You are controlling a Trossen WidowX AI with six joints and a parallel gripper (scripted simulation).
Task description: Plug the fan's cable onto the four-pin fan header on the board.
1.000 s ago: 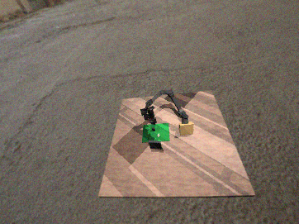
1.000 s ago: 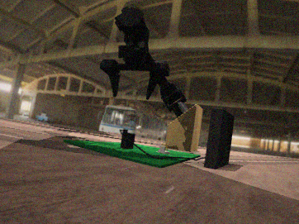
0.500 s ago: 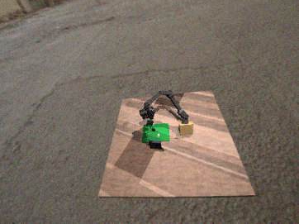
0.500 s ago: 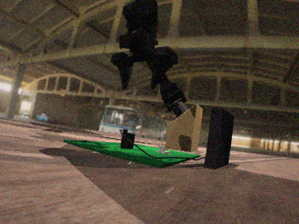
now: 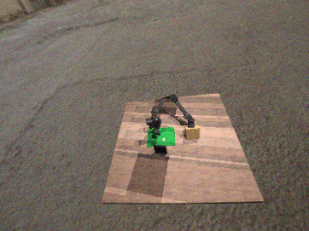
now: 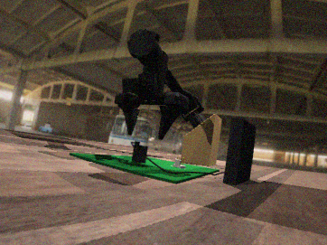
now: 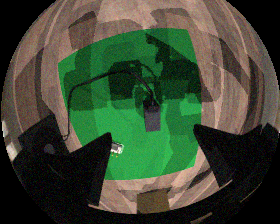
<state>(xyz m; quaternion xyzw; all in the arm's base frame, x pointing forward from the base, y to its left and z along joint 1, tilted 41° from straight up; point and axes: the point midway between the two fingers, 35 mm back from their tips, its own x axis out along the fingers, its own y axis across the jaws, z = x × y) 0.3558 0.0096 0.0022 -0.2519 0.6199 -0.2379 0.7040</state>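
Now: gripper tip 1 cm short of the black plug and 4 cm above it. Round my gripper tip: green board: 2 cm behind, 3 cm to the left, 8 cm below; black fan: 4 cm behind, 21 cm to the left.
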